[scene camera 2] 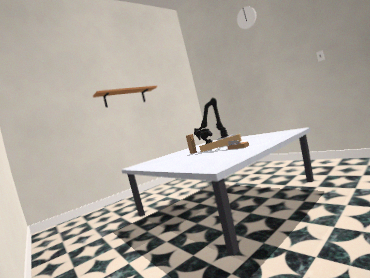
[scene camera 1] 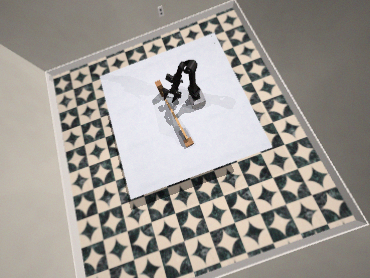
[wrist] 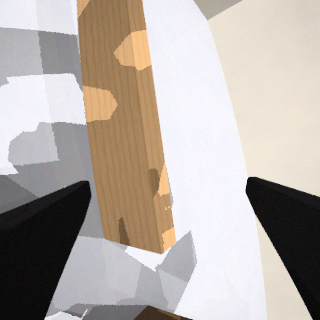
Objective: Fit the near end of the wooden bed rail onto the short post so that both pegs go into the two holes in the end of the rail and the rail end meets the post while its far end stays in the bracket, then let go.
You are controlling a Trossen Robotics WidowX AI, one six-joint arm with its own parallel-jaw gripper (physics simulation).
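Note:
The wooden bed rail (scene camera 1: 176, 119) (scene camera 2: 219, 143) (wrist: 120, 135) lies slanting on the table side, its near end apart from the short post by a small gap. The upright post (scene camera 1: 159, 86) (scene camera 2: 191, 144) (wrist: 155, 314) shows as a dark brown corner at the bottom of the wrist view. The far end is at the bracket (scene camera 1: 188, 143) (scene camera 2: 240, 145); its exact seating is too small to tell. My gripper (scene camera 1: 171, 96) (scene camera 2: 208, 140) (wrist: 169, 186) is open and empty over the near part of the rail, which shows nearer the left finger. The pegs and end holes cannot be made out.
The white table (scene camera 1: 145, 165) (scene camera 2: 175, 165) carries the arm's base (scene camera 1: 198, 101), close beside the rail. Shadows of the arm fall around the rail and post. A wooden wall shelf (scene camera 2: 125, 91) hangs beyond the table, well away from the arm.

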